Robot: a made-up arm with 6 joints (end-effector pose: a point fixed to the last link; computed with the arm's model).
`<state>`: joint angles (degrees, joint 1 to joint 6).
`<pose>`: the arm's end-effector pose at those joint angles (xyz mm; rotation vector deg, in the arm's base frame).
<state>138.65 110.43 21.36 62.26 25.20 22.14</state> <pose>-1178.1 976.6 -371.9 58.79 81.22 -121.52</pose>
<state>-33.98 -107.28 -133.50 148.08 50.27 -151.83</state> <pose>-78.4 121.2 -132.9 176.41 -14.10 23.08</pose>
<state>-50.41 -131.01 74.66 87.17 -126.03 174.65</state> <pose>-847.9 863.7 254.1 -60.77 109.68 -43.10</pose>
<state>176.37 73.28 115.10 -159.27 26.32 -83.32</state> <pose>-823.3 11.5 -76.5 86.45 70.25 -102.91</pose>
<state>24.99 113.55 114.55 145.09 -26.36 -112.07</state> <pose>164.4 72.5 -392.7 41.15 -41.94 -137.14</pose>
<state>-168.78 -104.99 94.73 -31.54 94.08 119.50</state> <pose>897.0 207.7 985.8 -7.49 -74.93 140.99</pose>
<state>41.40 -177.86 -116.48 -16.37 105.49 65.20</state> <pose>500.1 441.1 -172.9 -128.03 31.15 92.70</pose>
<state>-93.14 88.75 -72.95 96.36 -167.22 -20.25</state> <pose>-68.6 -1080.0 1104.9 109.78 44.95 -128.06</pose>
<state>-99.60 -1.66 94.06 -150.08 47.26 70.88</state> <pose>-121.1 -835.3 1396.8 25.19 -108.54 -51.91</pose>
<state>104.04 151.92 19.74 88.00 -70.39 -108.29</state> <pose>-81.0 574.4 -1065.7 75.82 28.68 2.27</pose>
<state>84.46 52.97 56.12 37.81 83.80 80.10</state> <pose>50.9 1446.6 719.2 77.26 -12.31 -159.62</pose>
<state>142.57 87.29 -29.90 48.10 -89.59 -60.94</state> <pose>-1155.0 918.7 1010.2 -96.57 -46.54 -14.56</pose>
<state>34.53 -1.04 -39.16 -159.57 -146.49 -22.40</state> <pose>-358.2 -184.5 1883.5 -40.93 1.69 49.83</pose>
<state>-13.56 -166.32 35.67 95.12 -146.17 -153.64</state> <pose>-696.6 99.3 -806.8 -54.44 -11.40 -64.99</pose>
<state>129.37 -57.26 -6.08 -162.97 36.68 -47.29</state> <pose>906.2 -1181.0 1303.9 142.76 -49.09 -25.65</pose>
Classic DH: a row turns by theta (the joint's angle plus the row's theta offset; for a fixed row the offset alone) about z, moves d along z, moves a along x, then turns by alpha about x. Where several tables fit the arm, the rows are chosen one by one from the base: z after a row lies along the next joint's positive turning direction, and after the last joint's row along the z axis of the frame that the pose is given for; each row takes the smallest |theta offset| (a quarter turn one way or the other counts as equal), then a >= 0, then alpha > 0; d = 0 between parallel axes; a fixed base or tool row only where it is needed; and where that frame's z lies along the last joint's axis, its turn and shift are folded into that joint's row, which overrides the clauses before.
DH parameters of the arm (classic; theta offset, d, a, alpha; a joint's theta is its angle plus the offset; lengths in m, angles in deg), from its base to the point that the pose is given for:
base (fixed): 26.57 0 -0.0309 0
joint 1: -26.57 0.4804 0.0221 -90
joint 2: 89.66 0 -0.9037 0
joint 3: -89.66 0.0365 -0.0186 90
joint 4: 0 0.7271 -0.0261 -90
joint 5: 0 -0.0122 -0.0233 90
joint 6: 90 0.1073 0.0182 90
tool (fixed): 90 -0.0167 0 0

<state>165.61 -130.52 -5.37 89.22 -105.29 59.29</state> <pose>1071.3 -212.4 -581.7 -116.70 -113.14 3.26</pose>
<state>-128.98 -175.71 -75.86 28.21 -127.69 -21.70</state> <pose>-400.5 -479.2 -523.3 -12.59 -86.60 36.47</pose>
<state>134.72 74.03 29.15 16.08 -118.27 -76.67</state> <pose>-1141.1 1093.1 710.9 -108.48 -35.68 -74.98</pose>
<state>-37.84 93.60 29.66 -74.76 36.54 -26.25</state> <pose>1269.3 -987.7 -23.6 67.42 -10.76 -89.65</pose>
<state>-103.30 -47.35 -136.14 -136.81 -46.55 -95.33</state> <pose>228.3 602.2 288.2 62.56 56.03 -7.22</pose>
